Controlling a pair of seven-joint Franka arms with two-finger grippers.
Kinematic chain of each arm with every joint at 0, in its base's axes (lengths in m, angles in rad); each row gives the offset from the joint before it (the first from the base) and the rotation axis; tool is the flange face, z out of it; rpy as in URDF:
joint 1: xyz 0 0 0.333 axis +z
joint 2: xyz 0 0 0 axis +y
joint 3: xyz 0 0 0.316 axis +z
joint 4: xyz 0.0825 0 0 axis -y
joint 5: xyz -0.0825 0 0.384 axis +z
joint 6: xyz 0 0 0 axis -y
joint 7: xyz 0.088 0 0 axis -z
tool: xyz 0 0 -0.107 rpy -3.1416 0 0
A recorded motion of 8 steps. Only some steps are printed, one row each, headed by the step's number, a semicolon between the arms.
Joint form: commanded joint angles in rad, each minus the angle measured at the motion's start. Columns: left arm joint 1, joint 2, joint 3, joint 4, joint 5, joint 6, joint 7; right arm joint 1, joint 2, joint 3, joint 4, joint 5, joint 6, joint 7.
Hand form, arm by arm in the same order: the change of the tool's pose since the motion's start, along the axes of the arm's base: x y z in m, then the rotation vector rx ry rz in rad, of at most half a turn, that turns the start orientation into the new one. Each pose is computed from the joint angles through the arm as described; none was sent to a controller.
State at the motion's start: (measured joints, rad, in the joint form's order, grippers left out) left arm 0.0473 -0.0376 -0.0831 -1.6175 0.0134 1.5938 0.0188; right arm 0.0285 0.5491 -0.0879 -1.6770 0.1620 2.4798 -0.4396
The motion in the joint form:
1: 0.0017 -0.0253 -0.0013 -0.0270 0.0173 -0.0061 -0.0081; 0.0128 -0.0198 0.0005 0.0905 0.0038 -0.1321 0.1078
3: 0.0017 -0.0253 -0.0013 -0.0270 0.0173 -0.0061 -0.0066; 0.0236 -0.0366 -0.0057 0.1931 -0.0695 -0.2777 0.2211
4: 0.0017 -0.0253 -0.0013 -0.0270 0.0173 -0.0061 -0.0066; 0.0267 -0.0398 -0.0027 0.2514 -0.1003 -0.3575 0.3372
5: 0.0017 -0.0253 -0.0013 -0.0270 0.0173 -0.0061 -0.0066; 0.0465 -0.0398 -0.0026 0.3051 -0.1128 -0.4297 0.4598
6: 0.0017 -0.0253 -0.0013 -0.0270 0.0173 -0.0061 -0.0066; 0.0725 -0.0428 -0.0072 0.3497 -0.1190 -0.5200 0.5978
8: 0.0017 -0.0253 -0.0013 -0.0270 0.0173 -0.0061 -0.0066; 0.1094 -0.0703 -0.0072 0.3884 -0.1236 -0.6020 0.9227
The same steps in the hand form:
1: -0.0087 0.0018 0.0003 0.0197 0.0070 0.0086; 0.0107 0.0132 0.0423 0.0447 0.0260 -0.0772
3: -0.0087 0.0018 0.0003 0.0197 0.0070 0.0071; 0.0172 0.0193 0.0884 0.0126 0.0576 -0.1345
4: -0.0087 0.0018 0.0003 0.0197 0.0070 0.0071; 0.0193 0.0237 0.1108 0.0130 0.0782 -0.2263
5: -0.0087 0.0018 0.0003 0.0197 0.0070 0.0071; 0.0203 0.0388 0.1297 0.0264 0.0981 -0.3196
6: -0.0087 0.0018 0.0003 0.0197 0.0070 0.0071; 0.0167 0.0555 0.1447 0.0385 0.1410 -0.4303
8: -0.0087 0.0018 0.0003 0.0197 0.0070 0.0071; 0.0077 0.0818 0.1752 0.0924 0.1590 -0.7109

